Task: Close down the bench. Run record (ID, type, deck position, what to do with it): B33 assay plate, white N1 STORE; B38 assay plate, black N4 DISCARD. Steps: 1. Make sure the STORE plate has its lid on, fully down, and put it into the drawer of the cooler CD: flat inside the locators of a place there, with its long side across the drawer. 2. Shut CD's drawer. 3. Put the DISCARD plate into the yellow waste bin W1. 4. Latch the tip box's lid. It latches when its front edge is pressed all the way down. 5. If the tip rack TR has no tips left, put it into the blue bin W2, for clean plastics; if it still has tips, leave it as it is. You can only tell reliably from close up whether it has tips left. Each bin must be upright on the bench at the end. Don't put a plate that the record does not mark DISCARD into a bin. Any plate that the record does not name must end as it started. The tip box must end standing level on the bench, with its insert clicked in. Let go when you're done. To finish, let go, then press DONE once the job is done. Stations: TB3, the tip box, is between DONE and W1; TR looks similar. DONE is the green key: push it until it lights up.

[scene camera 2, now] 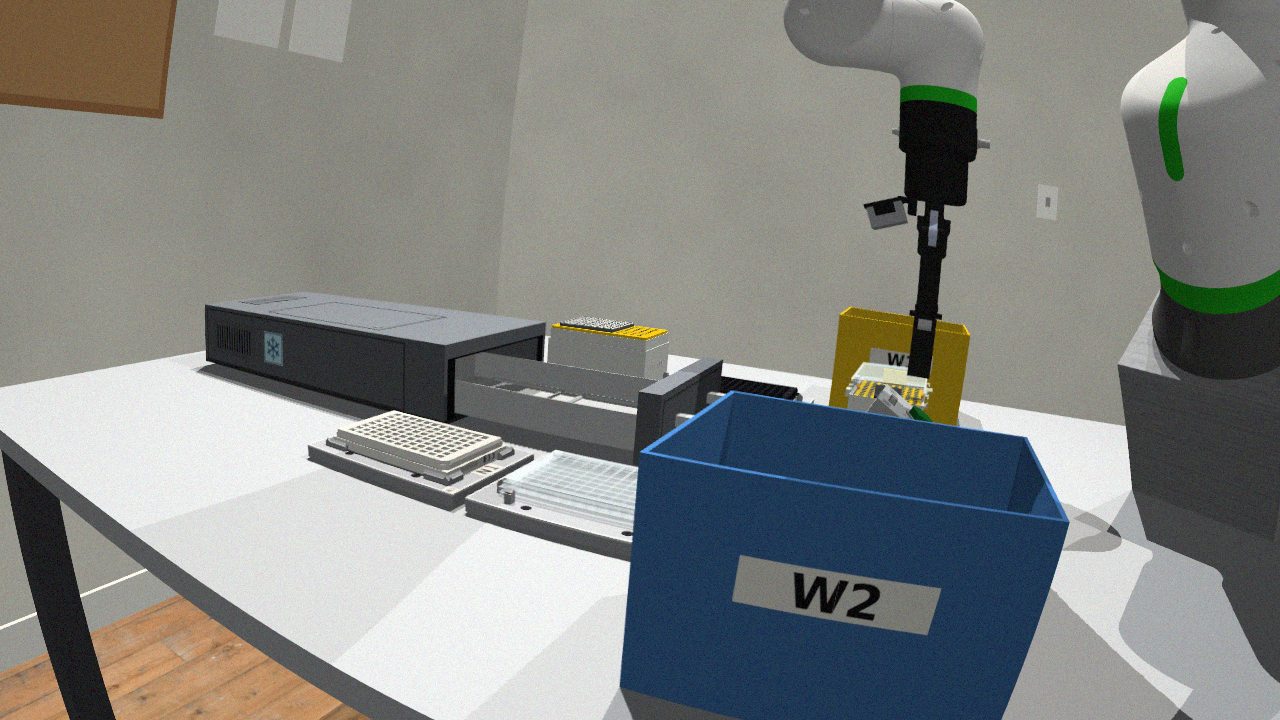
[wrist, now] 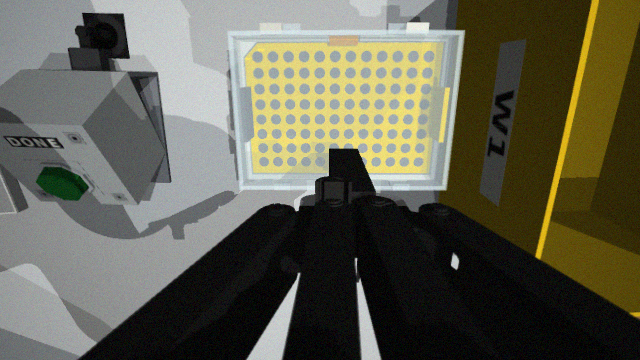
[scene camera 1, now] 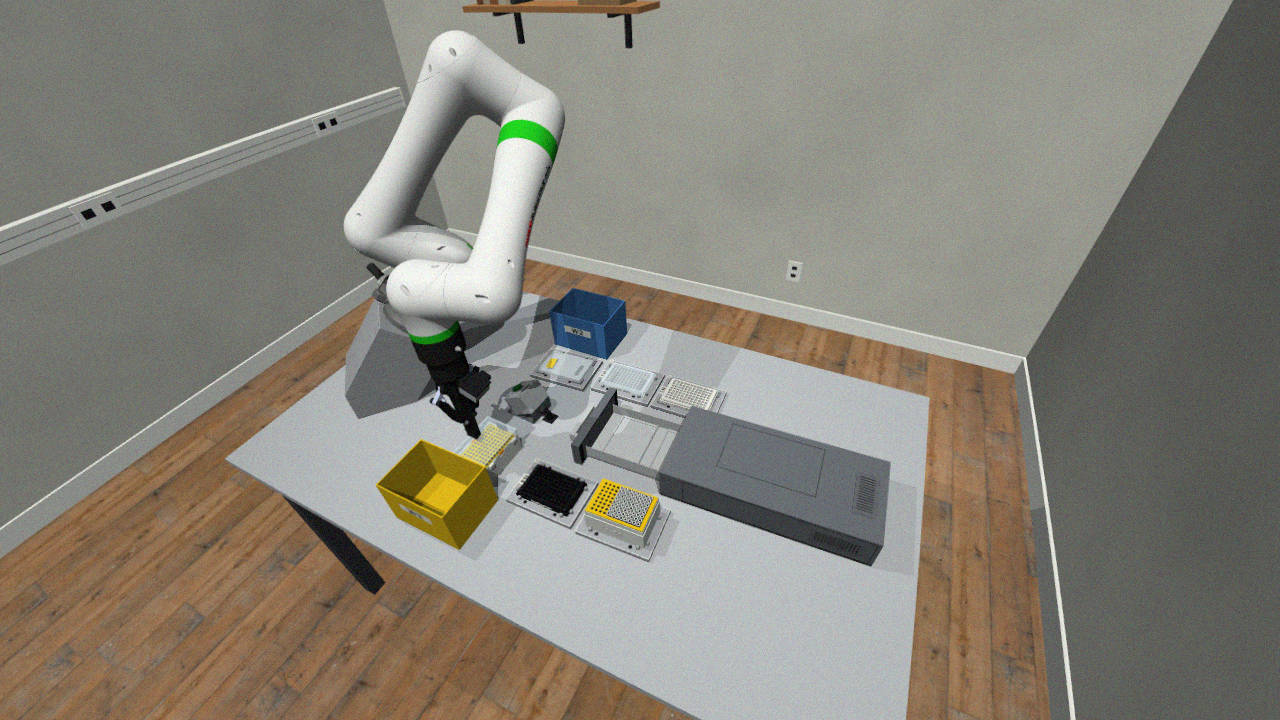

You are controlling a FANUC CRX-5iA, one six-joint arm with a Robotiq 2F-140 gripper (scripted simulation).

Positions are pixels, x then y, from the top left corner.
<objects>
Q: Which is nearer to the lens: the clear plate lid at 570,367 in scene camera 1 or the yellow bin W1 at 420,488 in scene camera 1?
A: The yellow bin W1.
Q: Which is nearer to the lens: the clear plate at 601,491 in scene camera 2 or the tip rack TR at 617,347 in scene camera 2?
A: The clear plate.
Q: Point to a white assay plate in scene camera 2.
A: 414,443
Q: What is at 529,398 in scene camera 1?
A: A done key box.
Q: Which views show the tip rack TR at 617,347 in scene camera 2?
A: Scene camera 2 and scene camera 1 only.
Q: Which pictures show the black assay plate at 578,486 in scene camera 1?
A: Scene camera 2 and scene camera 1 only.
</objects>
